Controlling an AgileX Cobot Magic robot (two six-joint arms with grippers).
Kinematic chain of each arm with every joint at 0, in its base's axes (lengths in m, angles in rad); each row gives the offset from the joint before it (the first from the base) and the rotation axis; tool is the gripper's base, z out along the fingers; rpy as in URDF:
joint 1: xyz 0 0 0.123 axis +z
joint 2: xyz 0 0 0 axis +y
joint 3: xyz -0.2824 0 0.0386 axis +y
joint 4: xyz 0.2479 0 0.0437 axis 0.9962 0 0.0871
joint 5: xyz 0 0 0 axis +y
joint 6: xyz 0.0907 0 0.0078 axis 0.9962 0 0.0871
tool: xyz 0 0 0 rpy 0 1.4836 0
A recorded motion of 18 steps. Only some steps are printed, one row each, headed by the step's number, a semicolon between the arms.
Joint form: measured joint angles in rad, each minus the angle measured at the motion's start. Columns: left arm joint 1, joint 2, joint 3, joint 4, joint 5, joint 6; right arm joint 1, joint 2, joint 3, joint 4, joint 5, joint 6.
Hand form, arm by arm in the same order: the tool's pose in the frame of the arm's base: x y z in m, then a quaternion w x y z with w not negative. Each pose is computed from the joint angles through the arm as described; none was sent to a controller.
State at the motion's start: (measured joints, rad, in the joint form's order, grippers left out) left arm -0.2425 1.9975 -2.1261 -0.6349 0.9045 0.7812; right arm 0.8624 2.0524 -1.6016 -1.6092 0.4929 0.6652
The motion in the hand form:
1: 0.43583 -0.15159 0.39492 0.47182 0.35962 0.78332 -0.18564; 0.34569 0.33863 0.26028 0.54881 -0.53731 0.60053 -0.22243
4: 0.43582 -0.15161 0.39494 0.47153 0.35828 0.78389 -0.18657; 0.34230 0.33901 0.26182 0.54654 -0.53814 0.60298 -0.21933
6: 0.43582 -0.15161 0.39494 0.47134 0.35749 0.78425 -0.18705; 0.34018 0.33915 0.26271 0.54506 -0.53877 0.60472 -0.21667
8: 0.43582 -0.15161 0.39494 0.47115 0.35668 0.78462 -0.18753; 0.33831 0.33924 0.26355 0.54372 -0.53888 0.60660 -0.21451
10: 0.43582 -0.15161 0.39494 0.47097 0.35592 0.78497 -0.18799; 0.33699 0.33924 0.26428 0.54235 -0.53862 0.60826 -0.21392
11: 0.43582 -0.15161 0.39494 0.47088 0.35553 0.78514 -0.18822; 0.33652 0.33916 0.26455 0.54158 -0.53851 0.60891 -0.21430
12: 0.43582 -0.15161 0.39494 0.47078 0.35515 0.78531 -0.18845; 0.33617 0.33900 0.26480 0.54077 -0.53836 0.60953 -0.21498
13: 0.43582 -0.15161 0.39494 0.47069 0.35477 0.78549 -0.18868; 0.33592 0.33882 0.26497 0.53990 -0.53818 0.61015 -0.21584
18: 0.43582 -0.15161 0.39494 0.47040 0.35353 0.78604 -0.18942; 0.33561 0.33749 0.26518 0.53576 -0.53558 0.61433 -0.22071
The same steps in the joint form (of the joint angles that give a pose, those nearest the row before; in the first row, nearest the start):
1: 0.0000 0.0000 0.0000 -0.0001 0.0000 -0.0009; 0.0022 -0.0028 0.0017 0.0079 0.0012 -0.0054
4: 0.0000 0.0000 0.0000 -0.0004 0.0000 -0.0043; 0.0085 -0.0115 0.0070 0.0324 0.0034 -0.0227
6: 0.0000 0.0000 0.0000 -0.0004 0.0000 -0.0063; 0.0121 -0.0172 0.0108 0.0485 0.0035 -0.0332
8: 0.0000 0.0000 0.0000 -0.0004 0.0000 -0.0083; 0.0154 -0.0222 0.0139 0.0632 0.0048 -0.0424
10: 0.0000 0.0000 0.0000 -0.0004 0.0000 -0.0103; 0.0181 -0.0257 0.0153 0.0757 0.0082 -0.0514
11: 0.0000 0.0000 0.0000 -0.0004 0.0000 -0.0113; 0.0191 -0.0270 0.0158 0.0808 0.0107 -0.0558
12: 0.0000 0.0000 0.0000 -0.0004 0.0000 -0.0122; 0.0199 -0.0281 0.0161 0.0855 0.0134 -0.0602
13: 0.0000 0.0000 0.0000 -0.0004 0.0000 -0.0132; 0.0205 -0.0289 0.0164 0.0899 0.0163 -0.0646
18: 0.0000 0.0000 0.0000 -0.0004 0.0000 -0.0163; 0.0218 -0.0308 0.0169 0.1064 0.0321 -0.0786

